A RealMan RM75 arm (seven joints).
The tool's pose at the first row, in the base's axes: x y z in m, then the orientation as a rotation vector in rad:
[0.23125 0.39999 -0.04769 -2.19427 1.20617 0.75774]
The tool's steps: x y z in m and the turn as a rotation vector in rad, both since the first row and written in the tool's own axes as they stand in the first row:
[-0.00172 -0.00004 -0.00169 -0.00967 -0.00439 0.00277]
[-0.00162 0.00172 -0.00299 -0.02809 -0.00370 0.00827]
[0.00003 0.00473 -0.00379 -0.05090 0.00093 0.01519]
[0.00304 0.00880 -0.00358 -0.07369 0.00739 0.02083]
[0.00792 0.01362 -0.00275 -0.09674 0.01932 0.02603]
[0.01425 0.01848 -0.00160 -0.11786 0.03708 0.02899]
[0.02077 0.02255 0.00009 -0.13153 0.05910 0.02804]
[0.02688 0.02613 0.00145 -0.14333 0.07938 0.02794]
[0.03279 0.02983 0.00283 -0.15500 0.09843 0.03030]
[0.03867 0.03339 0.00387 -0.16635 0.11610 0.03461]
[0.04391 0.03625 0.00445 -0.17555 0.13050 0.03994]
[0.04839 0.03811 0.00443 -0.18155 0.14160 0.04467]
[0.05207 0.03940 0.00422 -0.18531 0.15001 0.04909]
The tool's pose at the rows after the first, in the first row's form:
[0.23089 0.39987 -0.04531 -2.19806 1.20604 0.77067]
[0.22970 0.39811 -0.04476 -2.21086 1.21047 0.78631]
[0.22801 0.39522 -0.04584 -2.22901 1.21789 0.80199]
[0.22578 0.39172 -0.04874 -2.24888 1.22463 0.81536]
[0.22360 0.38720 -0.05350 -2.27269 1.23350 0.82319]
[0.22196 0.38205 -0.05948 -2.29979 1.24281 0.82251]
[0.22097 0.37752 -0.06584 -2.32547 1.25057 0.80976]
[0.22030 0.37324 -0.07160 -2.34810 1.25872 0.79752]
[0.21943 0.36902 -0.07726 -2.36868 1.26928 0.78733]
[0.21874 0.36466 -0.08263 -2.38718 1.28160 0.77903]
[0.21848 0.36069 -0.08712 -2.40134 1.29393 0.77288]
[0.21888 0.35723 -0.09049 -2.41104 1.30439 0.76749]
[0.21945 0.35436 -0.09308 -2.41732 1.31351 0.76310]

